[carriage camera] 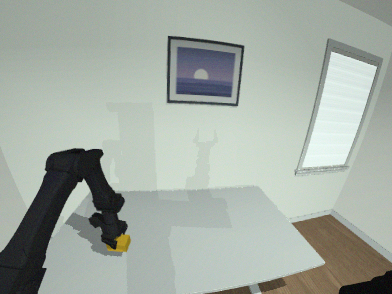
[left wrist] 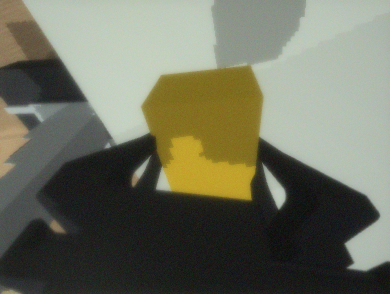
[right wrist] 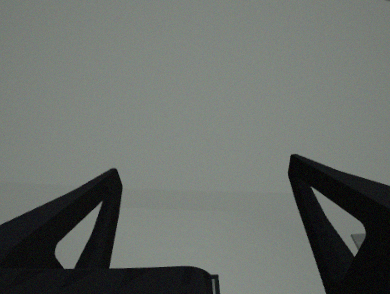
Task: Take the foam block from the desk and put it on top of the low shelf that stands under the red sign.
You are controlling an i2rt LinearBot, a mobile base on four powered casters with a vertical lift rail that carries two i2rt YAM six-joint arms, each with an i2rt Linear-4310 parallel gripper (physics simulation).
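Frame: origin at the left arm's base, x right, y ahead, z up, level; centimetres.
Seen in the pictures: left gripper, between the fingertips: (carriage camera: 118,243) (left wrist: 208,137); right gripper, between the fingertips: (right wrist: 203,171).
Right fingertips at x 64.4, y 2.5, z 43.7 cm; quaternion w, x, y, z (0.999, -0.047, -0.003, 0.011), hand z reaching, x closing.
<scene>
Pixels of each thing's top centre, then the offset from my right fingertips to it. "spot": a spot on its surface instead. Level surfaces: height alone.
- yellow foam block, centre of its top: (left wrist: 207,165) (carriage camera: 117,239) dy +34.1, dx -66.5, dz -63.5 cm
- white desk, height of its surface: dz -78.1 cm
- window, a spot on its surface: (carriage camera: 340,110) spot: dy +128.8, dx +119.1, dz +0.1 cm
- Wooden floor, height of its surface: dz -150.1 cm
The yellow foam block (carriage camera: 121,243) (left wrist: 207,115) is at the left part of the white desk (carriage camera: 220,250) (left wrist: 115,40). My left gripper (carriage camera: 116,242) (left wrist: 208,137) is shut on the block, with one finger on each side of it. The block is low over the desk, its shadow close by; whether it touches the top I cannot tell. My right gripper (right wrist: 203,171) is open and empty, facing a plain pale surface in the right wrist view. The low shelf and the red sign do not show in these views.
A framed sunset picture (carriage camera: 205,71) hangs on the wall behind the desk. A window (carriage camera: 340,110) is at the right. Wooden floor (carriage camera: 345,250) shows right of the desk. A dark part of the robot (carriage camera: 370,284) shows at the lower right corner.
</scene>
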